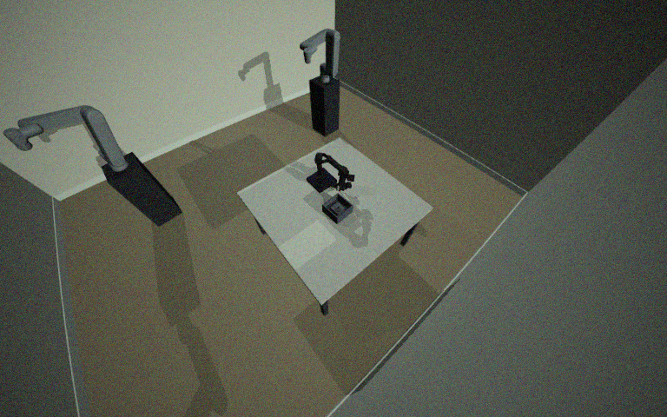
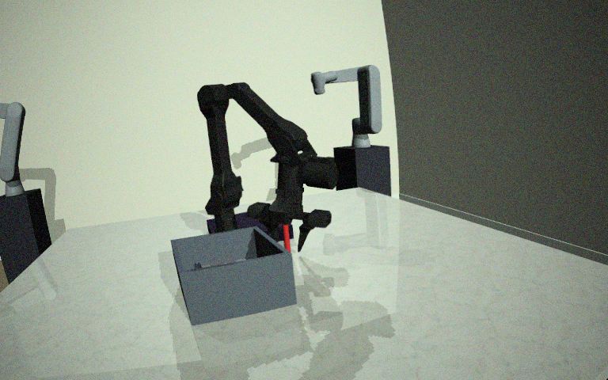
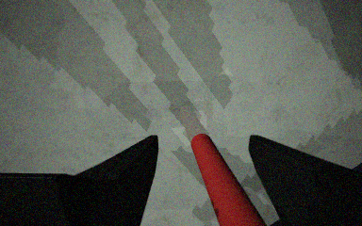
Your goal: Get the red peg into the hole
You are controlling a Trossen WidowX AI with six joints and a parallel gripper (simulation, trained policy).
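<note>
My gripper tip is 30 mm below the red peg and 10 mm past it. From my gripper tip the other things lie so: grey plate (180 mm to the right, 150 mm ahead, 30 mm above); grey box (180 mm to the right, 150 mm ahead, 20 mm above).
</note>
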